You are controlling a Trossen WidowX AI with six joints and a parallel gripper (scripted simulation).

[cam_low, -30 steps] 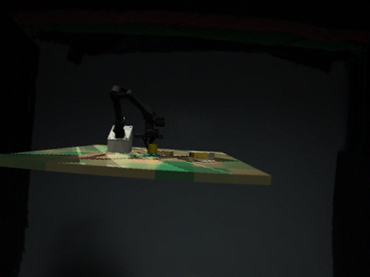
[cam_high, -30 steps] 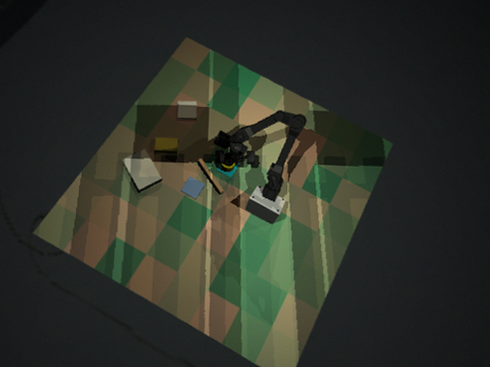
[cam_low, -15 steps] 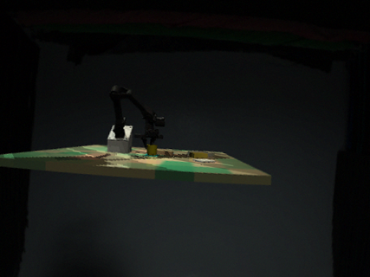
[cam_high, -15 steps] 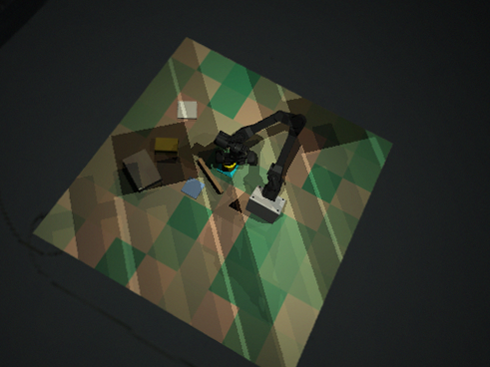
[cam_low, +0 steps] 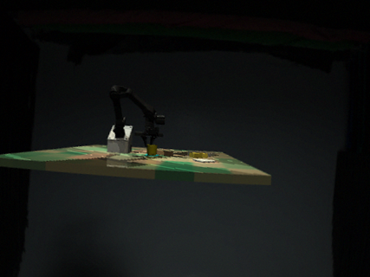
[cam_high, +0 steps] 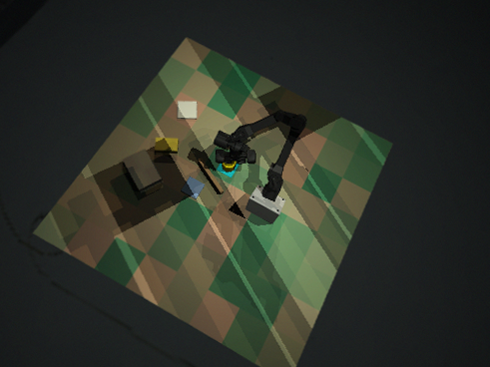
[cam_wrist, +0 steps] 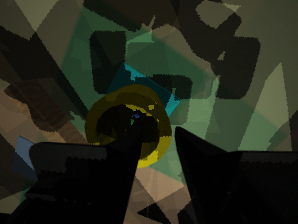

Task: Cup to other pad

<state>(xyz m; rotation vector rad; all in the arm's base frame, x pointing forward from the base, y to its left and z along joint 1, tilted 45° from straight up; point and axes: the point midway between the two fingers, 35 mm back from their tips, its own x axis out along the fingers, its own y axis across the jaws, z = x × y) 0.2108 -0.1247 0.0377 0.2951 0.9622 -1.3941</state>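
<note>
The yellow cup lies 20 mm below my gripper tip, 20 mm ahead of it and 10 mm to the left of it. Also, from my gripper tip: thin wooden stick (100 mm to the left, 80 mm ahead, 50 mm below); green marble (40 mm below, 30 mm ahead, 20 mm to the left).
</note>
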